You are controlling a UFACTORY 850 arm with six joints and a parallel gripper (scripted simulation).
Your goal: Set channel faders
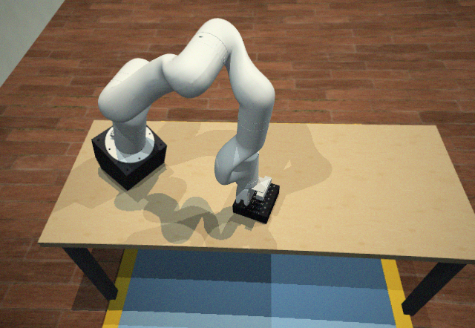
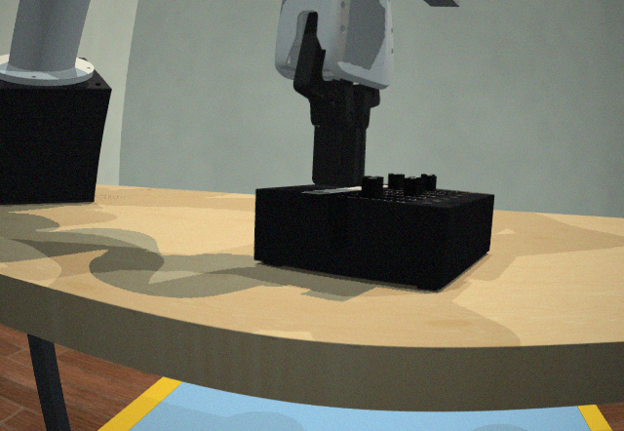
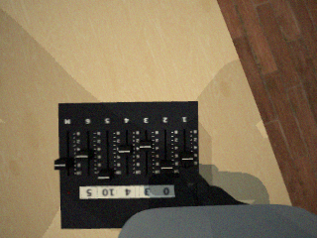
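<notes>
The master fader is 13 cm to the left of my hand, 5 cm ahead of it and 2 cm below it.
</notes>
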